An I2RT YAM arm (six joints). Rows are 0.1 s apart.
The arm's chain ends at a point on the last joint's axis. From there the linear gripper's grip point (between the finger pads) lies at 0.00 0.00 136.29 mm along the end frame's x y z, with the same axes.
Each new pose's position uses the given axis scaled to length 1; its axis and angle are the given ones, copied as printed.
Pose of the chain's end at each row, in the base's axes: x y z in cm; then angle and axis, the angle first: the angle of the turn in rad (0 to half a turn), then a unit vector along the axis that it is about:
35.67, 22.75, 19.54, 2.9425, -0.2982, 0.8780, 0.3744
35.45, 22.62, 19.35, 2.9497, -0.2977, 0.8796, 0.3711
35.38, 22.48, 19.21, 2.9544, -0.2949, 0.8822, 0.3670
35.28, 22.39, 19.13, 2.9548, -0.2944, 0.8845, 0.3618
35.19, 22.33, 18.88, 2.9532, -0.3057, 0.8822, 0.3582
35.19, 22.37, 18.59, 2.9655, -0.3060, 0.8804, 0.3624
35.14, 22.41, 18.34, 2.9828, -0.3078, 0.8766, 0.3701
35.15, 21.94, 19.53, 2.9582, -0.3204, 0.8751, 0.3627
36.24, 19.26, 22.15, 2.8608, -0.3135, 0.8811, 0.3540
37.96, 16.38, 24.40, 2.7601, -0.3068, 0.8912, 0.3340
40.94, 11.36, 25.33, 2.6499, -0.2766, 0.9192, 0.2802
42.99, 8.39, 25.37, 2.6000, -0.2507, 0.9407, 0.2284
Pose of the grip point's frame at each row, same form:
35.02, 32.43, 9.96, 2.9425, -0.2982, 0.8780, 0.3744
34.75, 32.21, 9.69, 2.9497, -0.2977, 0.8796, 0.3711
34.69, 31.98, 9.46, 2.9544, -0.2949, 0.8822, 0.3670
34.64, 31.78, 9.28, 2.9548, -0.2944, 0.8845, 0.3618
34.48, 31.65, 8.96, 2.9532, -0.3057, 0.8822, 0.3582
34.29, 31.73, 8.72, 2.9655, -0.3060, 0.8804, 0.3624
33.94, 31.86, 8.59, 2.9828, -0.3078, 0.8766, 0.3701
34.18, 31.32, 9.69, 2.9582, -0.3204, 0.8751, 0.3627
36.60, 28.78, 12.40, 2.8608, -0.3135, 0.8811, 0.3540
39.79, 25.76, 14.68, 2.7601, -0.3068, 0.8912, 0.3340
44.87, 19.74, 15.33, 2.6499, -0.2766, 0.9192, 0.2802
48.15, 15.59, 15.01, 2.6000, -0.2507, 0.9407, 0.2284

